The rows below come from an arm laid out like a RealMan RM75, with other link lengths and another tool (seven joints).
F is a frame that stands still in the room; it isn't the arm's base.
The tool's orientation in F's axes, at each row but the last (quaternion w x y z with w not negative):
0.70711 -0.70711 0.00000 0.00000
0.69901 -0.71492 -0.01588 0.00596
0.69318 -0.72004 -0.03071 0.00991
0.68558 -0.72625 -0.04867 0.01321
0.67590 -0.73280 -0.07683 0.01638
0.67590 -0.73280 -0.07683 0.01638
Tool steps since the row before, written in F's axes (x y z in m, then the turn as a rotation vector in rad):
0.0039 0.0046 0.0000 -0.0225 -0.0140 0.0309
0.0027 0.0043 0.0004 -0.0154 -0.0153 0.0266
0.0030 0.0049 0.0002 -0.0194 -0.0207 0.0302
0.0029 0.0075 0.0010 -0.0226 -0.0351 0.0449
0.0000 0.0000 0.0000 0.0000 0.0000 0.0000
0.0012 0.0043 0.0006 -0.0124 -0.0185 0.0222
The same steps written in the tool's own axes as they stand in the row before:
0.0039 0.0000 0.0046 -0.0225 -0.0309 -0.0140
0.0028 -0.0005 0.0042 -0.0155 -0.0265 -0.0154
0.0033 -0.0003 0.0047 -0.0197 -0.0300 -0.0207
0.0036 -0.0013 0.0072 -0.0235 -0.0440 -0.0356
0.0000 0.0000 0.0000 0.0000 0.0000 0.0000
0.0018 -0.0008 0.0040 -0.0130 -0.0218 -0.0186

